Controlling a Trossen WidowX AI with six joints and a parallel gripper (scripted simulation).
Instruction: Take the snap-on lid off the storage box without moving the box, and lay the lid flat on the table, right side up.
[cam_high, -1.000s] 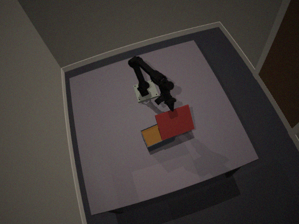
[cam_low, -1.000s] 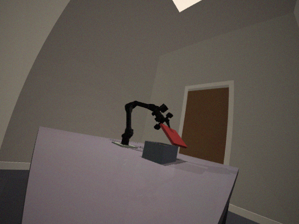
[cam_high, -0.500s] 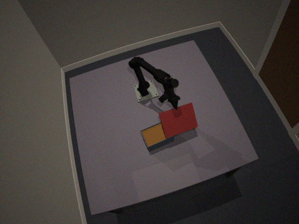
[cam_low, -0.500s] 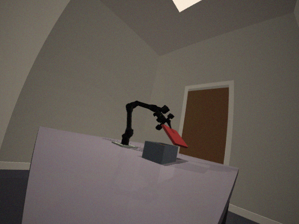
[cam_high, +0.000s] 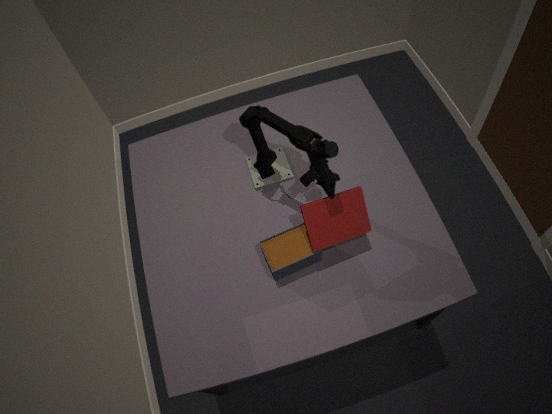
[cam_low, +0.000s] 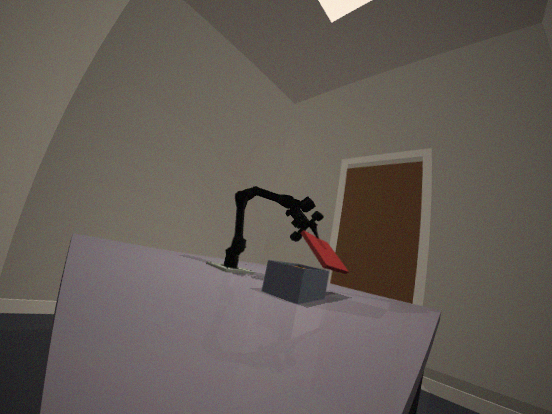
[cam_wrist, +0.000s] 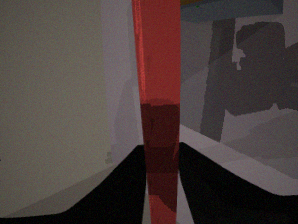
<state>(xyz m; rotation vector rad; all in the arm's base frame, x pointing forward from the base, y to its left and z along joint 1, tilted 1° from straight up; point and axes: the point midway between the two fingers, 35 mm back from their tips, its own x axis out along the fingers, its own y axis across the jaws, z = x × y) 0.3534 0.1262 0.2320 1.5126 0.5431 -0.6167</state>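
My gripper tip is 60 mm short of the red lid, 10 mm to the left of it and 50 mm above it. Also, from my gripper tip: grey storage box 50 mm ahead, 210 mm to the right, 170 mm below.
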